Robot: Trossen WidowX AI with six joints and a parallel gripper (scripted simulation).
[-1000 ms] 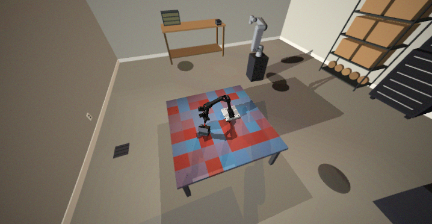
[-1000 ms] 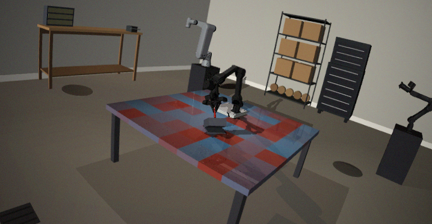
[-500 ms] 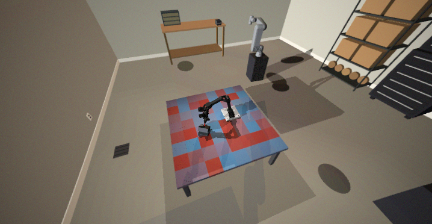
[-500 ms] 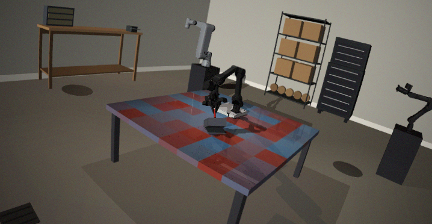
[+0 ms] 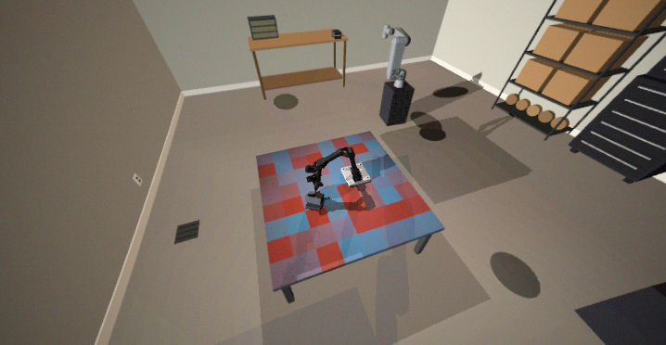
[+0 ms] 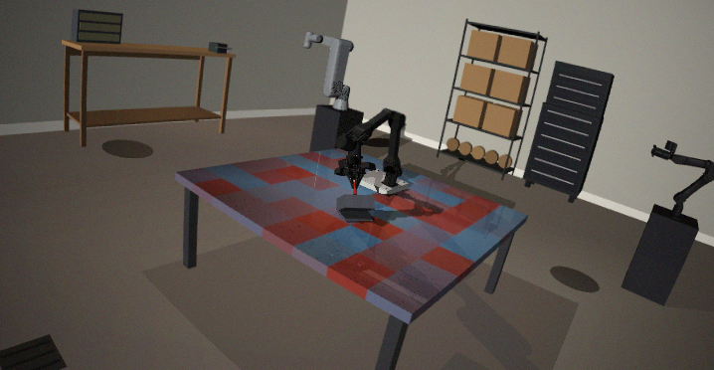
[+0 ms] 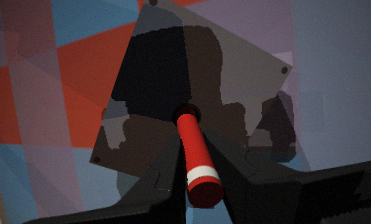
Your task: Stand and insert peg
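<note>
The grey sloped panel lies 1 cm ahead of my gripper tip, 3 cm to the left of it and 5 cm below it. From my gripper tip the other things lie so: red peg (1 cm behind, 1 cm to the right, 1 cm above).
</note>
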